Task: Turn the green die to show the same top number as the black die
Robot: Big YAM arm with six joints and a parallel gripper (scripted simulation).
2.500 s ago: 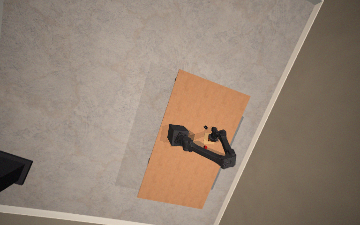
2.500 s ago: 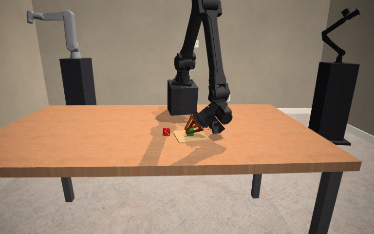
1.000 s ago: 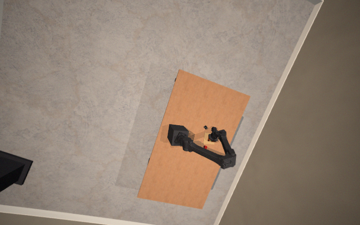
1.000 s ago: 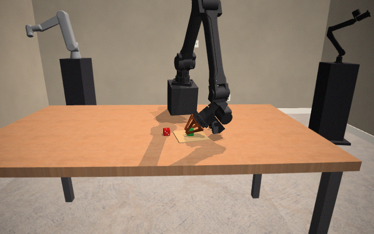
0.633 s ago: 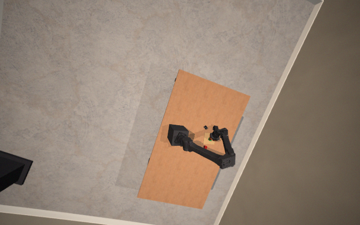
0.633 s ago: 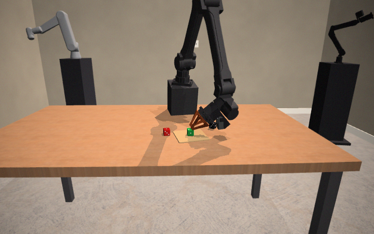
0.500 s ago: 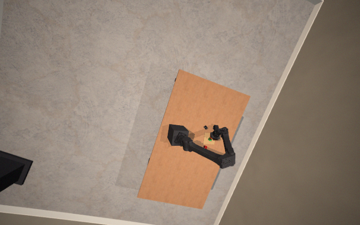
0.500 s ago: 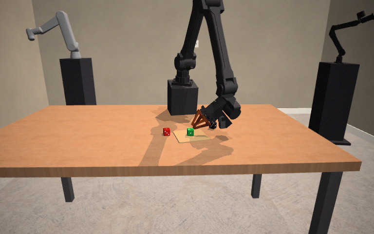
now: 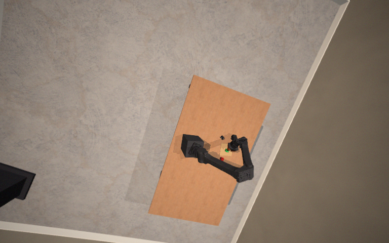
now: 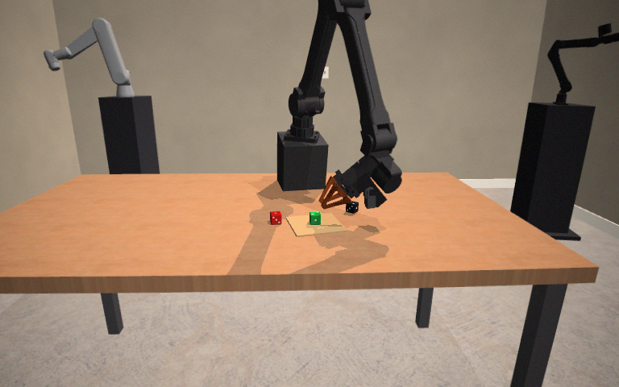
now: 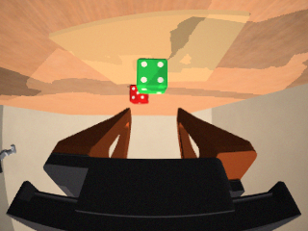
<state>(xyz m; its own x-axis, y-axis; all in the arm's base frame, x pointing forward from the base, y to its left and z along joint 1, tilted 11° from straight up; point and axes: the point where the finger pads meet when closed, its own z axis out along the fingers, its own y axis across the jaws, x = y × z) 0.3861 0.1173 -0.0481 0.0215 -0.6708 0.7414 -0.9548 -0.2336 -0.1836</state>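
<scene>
Right now my hand is 40 mm above the green die and 20 mm to the left of it. From my hand the other things lie so: red die 130 mm to the right, 50 mm below, 10 mm ahead; tan mat 60 mm below, 20 mm to the right; black die 120 mm behind, 80 mm to the left, 50 mm below.
</scene>
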